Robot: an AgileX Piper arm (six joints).
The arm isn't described. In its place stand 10 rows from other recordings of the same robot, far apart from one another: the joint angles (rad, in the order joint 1, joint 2, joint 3, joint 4, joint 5, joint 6), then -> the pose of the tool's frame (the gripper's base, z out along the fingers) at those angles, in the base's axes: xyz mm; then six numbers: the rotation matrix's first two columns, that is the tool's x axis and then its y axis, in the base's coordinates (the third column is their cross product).
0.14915 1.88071 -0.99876 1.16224 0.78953 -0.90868 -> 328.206 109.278 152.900 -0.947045 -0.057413 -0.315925 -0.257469 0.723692 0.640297
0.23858 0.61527 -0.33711 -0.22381 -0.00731 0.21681 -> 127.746 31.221 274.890 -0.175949 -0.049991 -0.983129 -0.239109 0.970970 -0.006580
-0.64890 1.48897 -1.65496 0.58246 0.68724 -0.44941 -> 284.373 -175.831 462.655 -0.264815 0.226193 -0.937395 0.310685 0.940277 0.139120
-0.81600 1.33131 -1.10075 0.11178 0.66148 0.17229 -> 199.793 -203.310 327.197 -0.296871 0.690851 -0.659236 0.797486 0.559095 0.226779
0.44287 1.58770 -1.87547 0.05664 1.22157 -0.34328 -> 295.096 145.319 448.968 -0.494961 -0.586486 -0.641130 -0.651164 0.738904 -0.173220
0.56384 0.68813 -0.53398 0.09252 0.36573 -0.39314 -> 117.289 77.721 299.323 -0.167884 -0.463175 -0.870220 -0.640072 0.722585 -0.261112
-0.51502 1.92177 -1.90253 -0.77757 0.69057 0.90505 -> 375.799 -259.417 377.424 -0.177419 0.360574 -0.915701 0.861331 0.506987 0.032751
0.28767 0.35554 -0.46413 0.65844 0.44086 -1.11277 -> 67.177 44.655 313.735 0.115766 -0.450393 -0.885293 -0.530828 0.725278 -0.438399
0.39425 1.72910 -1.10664 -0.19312 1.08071 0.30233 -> 288.626 103.388 197.171 -0.982604 -0.185711 0.001140 -0.183096 0.967704 -0.173278
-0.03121 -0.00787 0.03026 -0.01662 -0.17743 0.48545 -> 54.427 -1.432 219.398 0.226665 0.445217 -0.866259 -0.083086 0.895004 0.438251
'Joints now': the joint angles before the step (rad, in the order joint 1, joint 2, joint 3, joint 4, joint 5, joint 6). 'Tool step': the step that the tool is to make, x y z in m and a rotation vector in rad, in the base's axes. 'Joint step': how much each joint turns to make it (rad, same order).
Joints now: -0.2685, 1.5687, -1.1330, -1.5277, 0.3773, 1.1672
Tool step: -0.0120, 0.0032, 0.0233, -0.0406, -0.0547, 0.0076
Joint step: -0.0001, -0.0636, 0.0002, -0.0261, 0.0003, 0.0003
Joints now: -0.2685, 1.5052, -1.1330, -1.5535, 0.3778, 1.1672
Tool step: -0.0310, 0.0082, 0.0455, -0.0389, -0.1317, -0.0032
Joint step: 0.0000, -0.1367, 0.0003, -0.0041, 0.0036, 0.0025
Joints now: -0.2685, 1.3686, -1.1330, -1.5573, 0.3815, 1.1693
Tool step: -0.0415, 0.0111, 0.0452, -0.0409, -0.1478, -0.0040
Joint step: 0.0002, -0.1533, 0.0001, -0.0004, 0.0042, 0.0005
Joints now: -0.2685, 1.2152, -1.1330, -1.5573, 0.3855, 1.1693
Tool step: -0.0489, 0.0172, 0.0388, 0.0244, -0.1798, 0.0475
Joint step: 0.0000, -0.1656, 0.0000, 0.0770, -0.0410, -0.0021
